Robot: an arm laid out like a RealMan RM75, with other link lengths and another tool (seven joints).
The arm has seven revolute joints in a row. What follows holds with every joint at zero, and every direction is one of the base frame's. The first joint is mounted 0.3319 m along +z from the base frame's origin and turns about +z. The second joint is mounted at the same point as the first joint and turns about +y. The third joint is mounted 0.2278 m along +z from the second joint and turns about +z. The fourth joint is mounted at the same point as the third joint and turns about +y. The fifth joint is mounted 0.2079 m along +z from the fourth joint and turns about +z. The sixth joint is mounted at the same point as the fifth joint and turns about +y. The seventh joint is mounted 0.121 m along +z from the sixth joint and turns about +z. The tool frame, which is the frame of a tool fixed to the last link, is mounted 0.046 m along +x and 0.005 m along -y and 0.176 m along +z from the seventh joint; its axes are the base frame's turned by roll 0, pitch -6.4 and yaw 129.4 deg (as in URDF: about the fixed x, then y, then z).
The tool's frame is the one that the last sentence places.
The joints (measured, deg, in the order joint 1, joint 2, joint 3, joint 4, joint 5, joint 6, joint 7), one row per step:
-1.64, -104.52, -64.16, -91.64, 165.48, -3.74, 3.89
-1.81, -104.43, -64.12, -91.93, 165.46, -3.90, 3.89
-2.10, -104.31, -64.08, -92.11, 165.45, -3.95, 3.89
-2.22, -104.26, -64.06, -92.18, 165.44, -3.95, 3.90
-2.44, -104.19, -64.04, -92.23, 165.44, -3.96, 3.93
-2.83, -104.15, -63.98, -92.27, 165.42, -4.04, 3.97
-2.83, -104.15, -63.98, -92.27, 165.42, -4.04, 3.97
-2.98, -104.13, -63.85, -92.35, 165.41, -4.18, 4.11
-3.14, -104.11, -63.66, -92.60, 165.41, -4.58, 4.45
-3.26, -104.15, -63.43, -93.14, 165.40, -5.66, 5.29
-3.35, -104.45, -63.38, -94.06, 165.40, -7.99, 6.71
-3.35, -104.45, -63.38, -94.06, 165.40, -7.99, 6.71
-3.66, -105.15, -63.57, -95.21, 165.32, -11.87, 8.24
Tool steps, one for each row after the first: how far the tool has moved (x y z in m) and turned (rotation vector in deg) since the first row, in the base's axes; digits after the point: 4 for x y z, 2 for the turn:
0.0028, 0.0000, 0.0002, -0.05, 0.02, -0.30
0.0060, 0.0002, 0.0005, -0.07, 0.07, -0.71
0.0073, 0.0003, 0.0006, -0.07, 0.09, -0.90
0.0092, 0.0006, 0.0007, -0.08, 0.17, -1.17
0.0123, 0.0011, 0.0002, -0.16, 0.25, -1.56
0.0123, 0.0011, 0.0002, -0.16, 0.25, -1.56
0.0138, 0.0007, -0.0010, -0.32, 0.42, -1.76
0.0157, -0.0001, -0.0031, -0.59, 0.81, -2.03
0.0172, -0.0015, -0.0070, -1.08, 1.76, -2.22
0.0171, -0.0029, -0.0127, -1.84, 3.37, -1.99
0.0171, -0.0029, -0.0127, -1.84, 3.37, -1.99
0.0150, -0.0038, -0.0208, -3.09, 5.21, -1.01

